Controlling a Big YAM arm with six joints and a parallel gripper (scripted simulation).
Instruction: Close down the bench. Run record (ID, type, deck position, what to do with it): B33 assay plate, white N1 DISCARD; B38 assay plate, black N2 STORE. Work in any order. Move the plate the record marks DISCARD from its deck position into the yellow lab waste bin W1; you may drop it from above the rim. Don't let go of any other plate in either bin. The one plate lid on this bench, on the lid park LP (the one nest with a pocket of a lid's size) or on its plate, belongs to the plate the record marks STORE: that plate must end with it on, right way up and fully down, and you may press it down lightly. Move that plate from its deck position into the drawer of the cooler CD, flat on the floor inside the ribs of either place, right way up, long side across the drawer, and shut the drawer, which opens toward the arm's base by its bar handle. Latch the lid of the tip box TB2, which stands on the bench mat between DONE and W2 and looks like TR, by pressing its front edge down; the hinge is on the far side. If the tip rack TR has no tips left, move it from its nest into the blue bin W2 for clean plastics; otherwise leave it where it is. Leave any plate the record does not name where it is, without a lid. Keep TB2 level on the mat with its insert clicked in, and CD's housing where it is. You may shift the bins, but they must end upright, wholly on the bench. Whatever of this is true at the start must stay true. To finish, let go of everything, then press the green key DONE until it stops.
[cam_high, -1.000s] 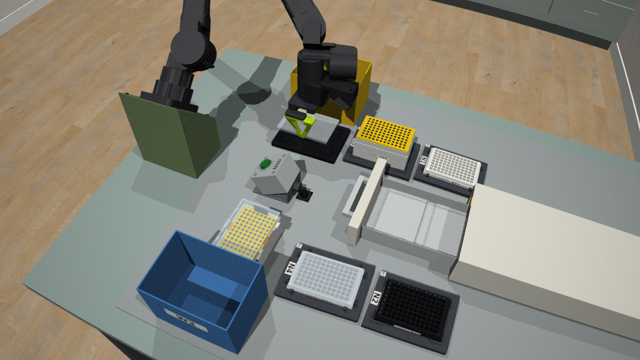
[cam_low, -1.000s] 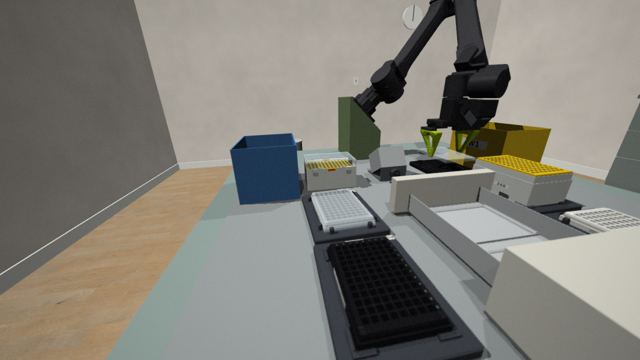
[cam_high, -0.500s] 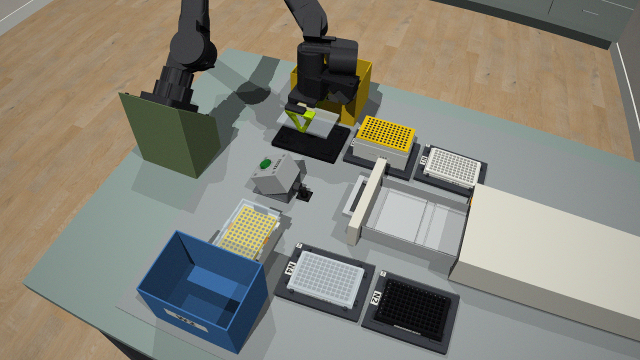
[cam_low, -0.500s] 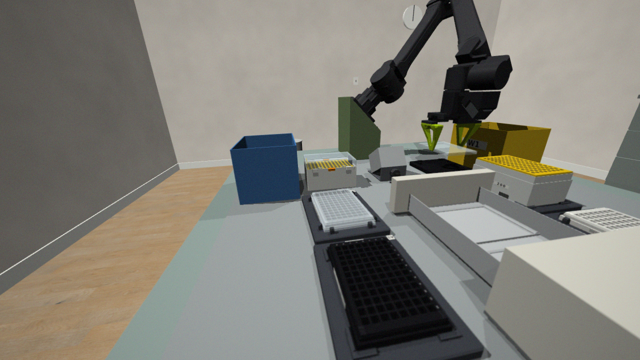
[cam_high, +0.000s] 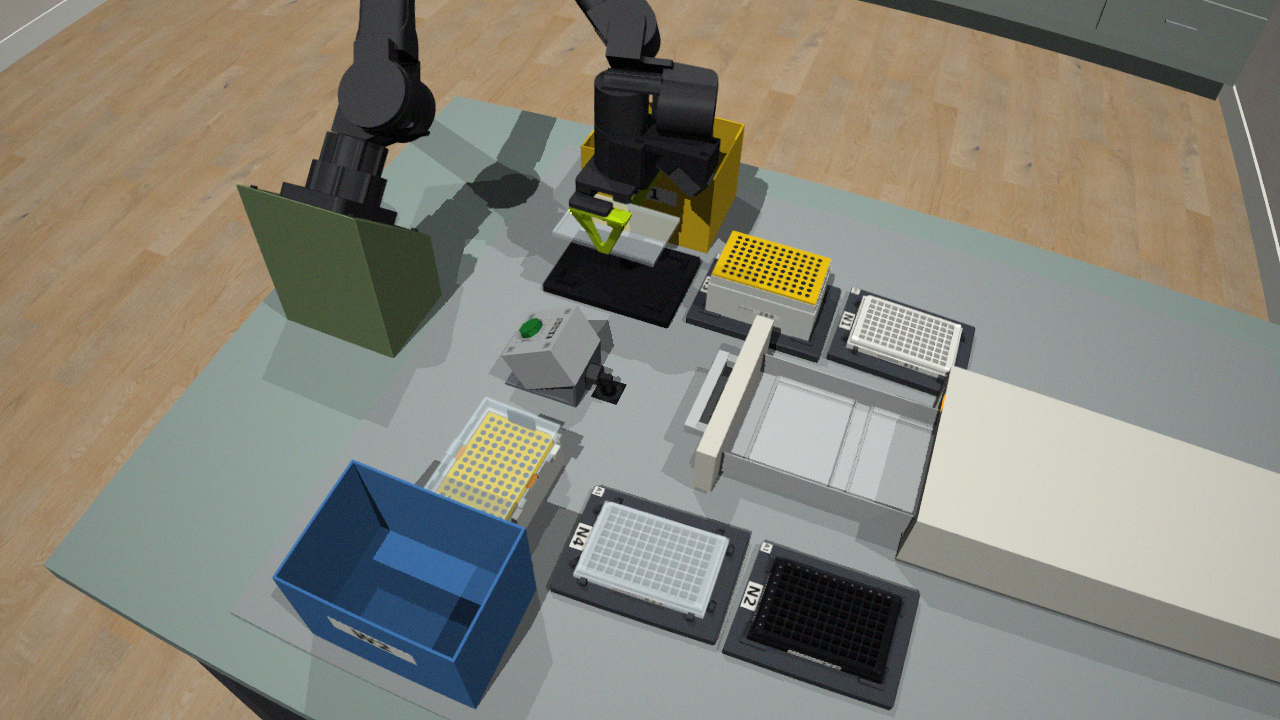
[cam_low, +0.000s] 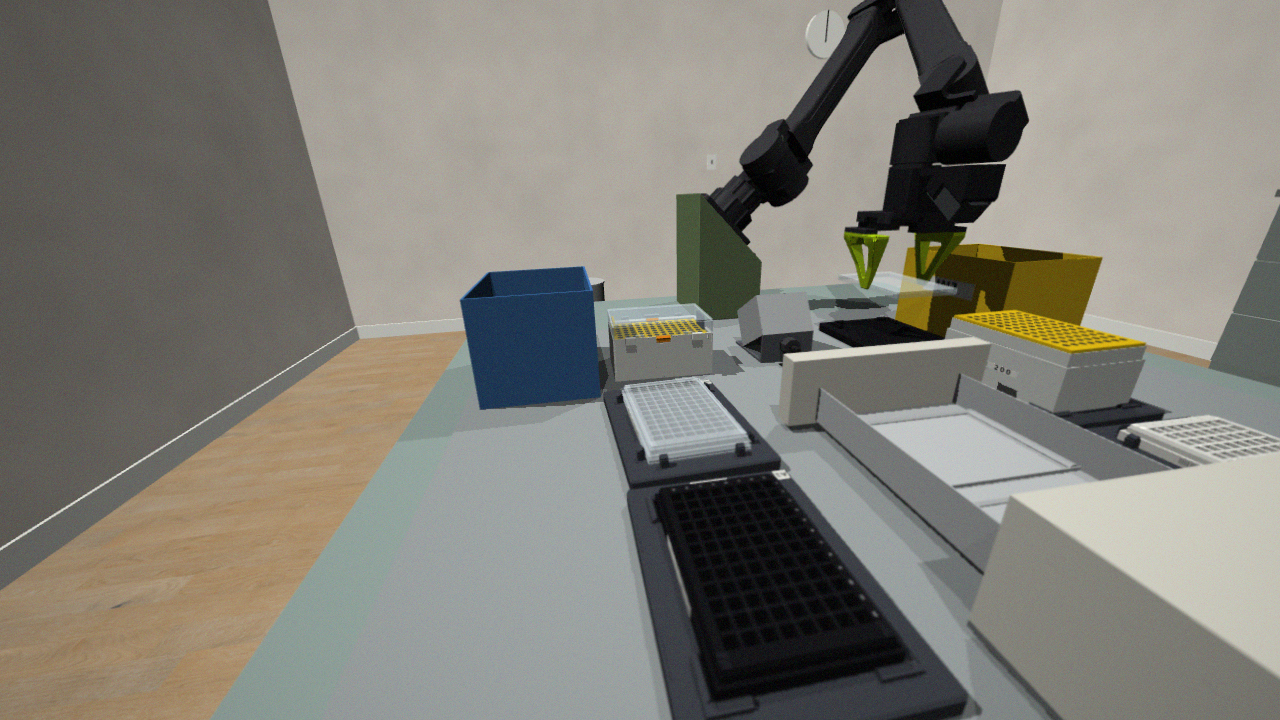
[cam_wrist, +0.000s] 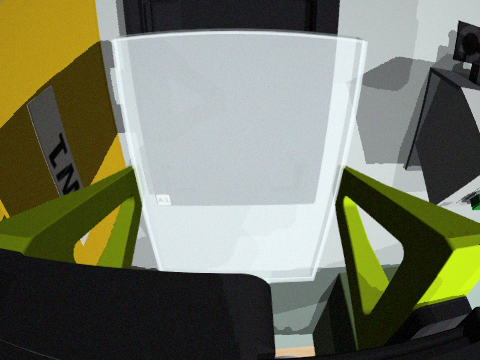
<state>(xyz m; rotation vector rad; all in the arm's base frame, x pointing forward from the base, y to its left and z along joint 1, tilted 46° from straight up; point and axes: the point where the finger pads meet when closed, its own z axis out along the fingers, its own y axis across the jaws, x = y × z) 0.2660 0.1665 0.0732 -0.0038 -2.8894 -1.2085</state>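
Now: hand 8 cm above the black lid park. The rest, counted from my hand: green DONE key: 17 cm to the right, 3 cm behind, 2 cm below; plate lid: right at my hand; yellow bin W1: 15 cm to the left, 5 cm below.
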